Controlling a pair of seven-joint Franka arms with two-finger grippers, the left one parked.
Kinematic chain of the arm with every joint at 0, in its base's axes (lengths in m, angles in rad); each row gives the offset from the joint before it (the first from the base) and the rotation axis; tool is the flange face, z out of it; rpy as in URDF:
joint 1: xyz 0 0 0.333 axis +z
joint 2: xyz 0 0 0 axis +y
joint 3: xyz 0 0 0.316 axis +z
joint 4: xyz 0.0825 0 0 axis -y
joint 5: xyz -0.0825 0 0.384 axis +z
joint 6: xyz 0 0 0 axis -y
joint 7: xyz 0.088 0 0 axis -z
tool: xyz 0 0 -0.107 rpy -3.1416 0 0
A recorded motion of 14 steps. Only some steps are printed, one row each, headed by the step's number.
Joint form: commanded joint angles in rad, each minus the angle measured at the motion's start. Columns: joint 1, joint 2, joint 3, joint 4, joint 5, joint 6, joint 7.
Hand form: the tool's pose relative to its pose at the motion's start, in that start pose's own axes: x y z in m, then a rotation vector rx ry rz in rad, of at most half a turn. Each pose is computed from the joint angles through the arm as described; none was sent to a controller.
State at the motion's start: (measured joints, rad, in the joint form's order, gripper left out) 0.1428 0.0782 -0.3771 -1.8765 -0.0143 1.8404 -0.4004
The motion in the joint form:
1: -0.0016 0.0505 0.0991 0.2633 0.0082 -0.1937 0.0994
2: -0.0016 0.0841 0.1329 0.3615 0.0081 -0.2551 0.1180
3: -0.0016 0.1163 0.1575 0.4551 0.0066 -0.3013 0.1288
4: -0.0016 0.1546 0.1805 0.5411 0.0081 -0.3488 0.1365
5: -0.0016 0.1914 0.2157 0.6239 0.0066 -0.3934 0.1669
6: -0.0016 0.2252 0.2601 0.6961 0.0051 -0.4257 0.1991
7: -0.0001 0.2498 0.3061 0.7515 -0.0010 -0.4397 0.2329
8: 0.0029 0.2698 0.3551 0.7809 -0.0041 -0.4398 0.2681
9: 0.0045 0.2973 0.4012 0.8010 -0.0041 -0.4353 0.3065
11: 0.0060 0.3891 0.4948 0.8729 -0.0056 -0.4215 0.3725
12: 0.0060 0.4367 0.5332 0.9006 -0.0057 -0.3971 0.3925
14: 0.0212 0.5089 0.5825 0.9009 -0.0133 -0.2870 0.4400
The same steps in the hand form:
1: 0.0328 -0.0500 -0.0828 -0.0158 0.0183 0.0055
2: 0.0445 -0.0691 -0.1054 -0.0240 0.0204 -0.0096
3: 0.0537 -0.0834 -0.1272 -0.0348 0.0341 -0.0236
4: 0.0631 -0.0976 -0.1409 -0.0385 0.0342 -0.0395
5: 0.0723 -0.1177 -0.1532 -0.0408 0.0359 -0.0444
6: 0.0812 -0.1419 -0.1628 -0.0389 0.0430 -0.0562
7: 0.0880 -0.1662 -0.1714 -0.0386 0.0605 -0.0680
8: 0.0951 -0.1925 -0.1724 -0.0303 0.0715 -0.0828
9: 0.1046 -0.2164 -0.1652 -0.0162 0.0703 -0.0904
11: 0.1309 -0.2617 -0.1426 0.0216 0.0662 -0.1121
12: 0.1453 -0.2791 -0.1277 0.0436 0.0710 -0.1250
14: 0.1732 -0.3130 -0.0922 0.0742 0.1080 -0.1302

